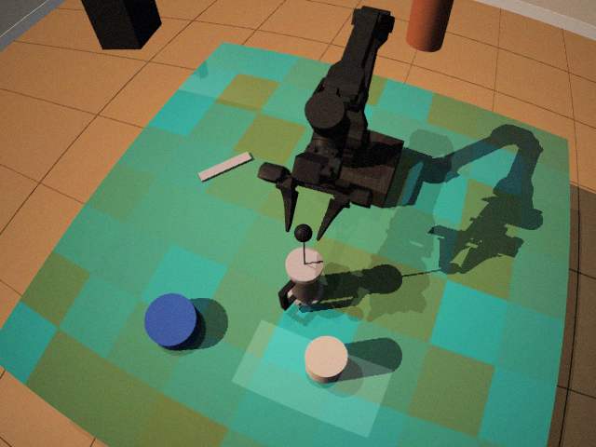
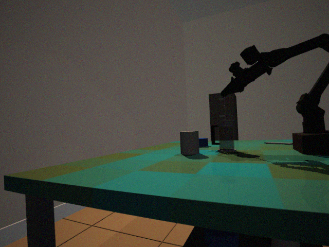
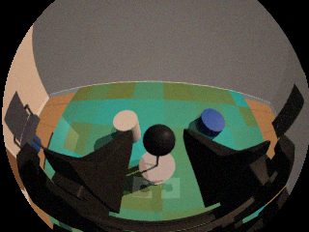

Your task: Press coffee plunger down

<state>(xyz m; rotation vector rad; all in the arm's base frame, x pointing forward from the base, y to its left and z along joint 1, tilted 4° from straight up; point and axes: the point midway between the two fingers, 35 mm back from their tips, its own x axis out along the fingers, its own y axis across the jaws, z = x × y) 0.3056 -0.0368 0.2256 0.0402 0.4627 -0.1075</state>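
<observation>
My gripper tip is 1 cm short of the coffee press, 1 cm to the left of it and 13 cm above it. From my gripper tip the other things lie so: flat pale bar (31 cm behind, 29 cm to the right, 26 cm below).
</observation>
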